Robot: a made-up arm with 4 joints.
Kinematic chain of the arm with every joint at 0, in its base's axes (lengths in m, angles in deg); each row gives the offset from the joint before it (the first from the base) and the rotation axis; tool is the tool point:
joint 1: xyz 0 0 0.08 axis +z
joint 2: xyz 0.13 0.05 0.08 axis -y
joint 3: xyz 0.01 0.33 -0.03 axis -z
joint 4: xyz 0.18 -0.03 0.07 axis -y
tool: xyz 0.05 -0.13 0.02
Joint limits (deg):
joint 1: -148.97..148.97
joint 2: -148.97..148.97
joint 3: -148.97..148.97
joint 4: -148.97..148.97
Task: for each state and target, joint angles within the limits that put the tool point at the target. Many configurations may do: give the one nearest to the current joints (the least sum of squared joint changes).
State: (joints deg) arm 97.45 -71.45 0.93 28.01
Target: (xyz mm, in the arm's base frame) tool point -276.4 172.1 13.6
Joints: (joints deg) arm 114.51 -70.01 11.72 30.65
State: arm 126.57 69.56 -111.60 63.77
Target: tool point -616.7 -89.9 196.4
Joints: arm 102.18 76.35 -130.32 66.78
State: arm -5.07 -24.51 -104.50 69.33
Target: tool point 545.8 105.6 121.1
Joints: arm -35.65 -29.80 -50.26 85.31
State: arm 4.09 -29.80 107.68 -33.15
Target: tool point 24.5 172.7 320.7
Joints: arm 5.13 -48.39 97.74 -22.55
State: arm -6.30 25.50 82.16 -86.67
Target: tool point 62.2 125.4 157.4
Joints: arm -9.90 -0.55 75.12 -75.62
